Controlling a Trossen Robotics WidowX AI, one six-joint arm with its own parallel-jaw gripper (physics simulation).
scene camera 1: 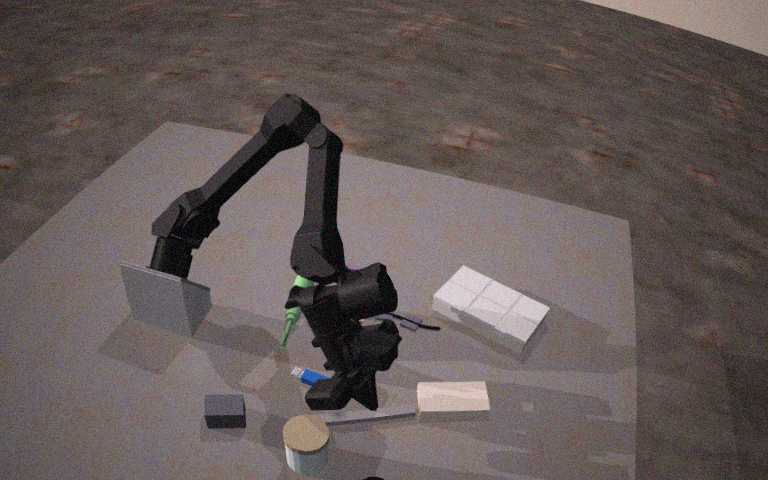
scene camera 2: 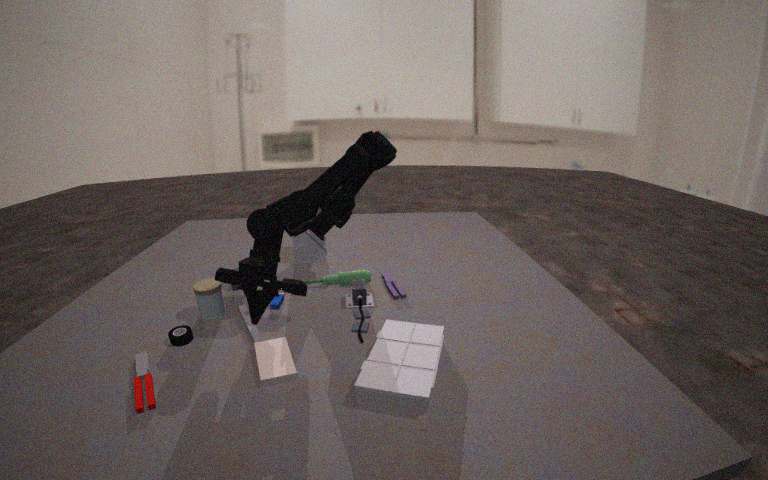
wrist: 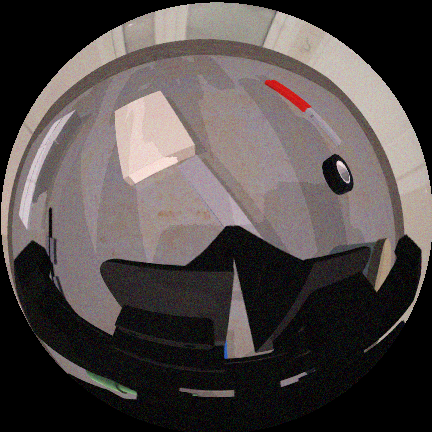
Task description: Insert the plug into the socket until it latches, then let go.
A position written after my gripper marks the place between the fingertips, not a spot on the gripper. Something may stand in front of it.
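Note:
A tan-lidded jar [scene camera 1: 306, 437] rests on the table, and I see the jar in the wrist view [wrist: 377, 267] as well. A dark block [scene camera 1: 221, 411] rests on the table. I can also see a black tape roll [wrist: 337, 174], a tan block [scene camera 1: 436, 399] and a white tiled tray [scene camera 2: 400, 372]. A grey bar [scene camera 1: 341, 418] still rests on the table, and the wrist view shows the grey bar [wrist: 219, 203] too. My gripper [scene camera 1: 374, 409] grips the grey bar, and scene camera 2 also shows my gripper [scene camera 2: 254, 324].

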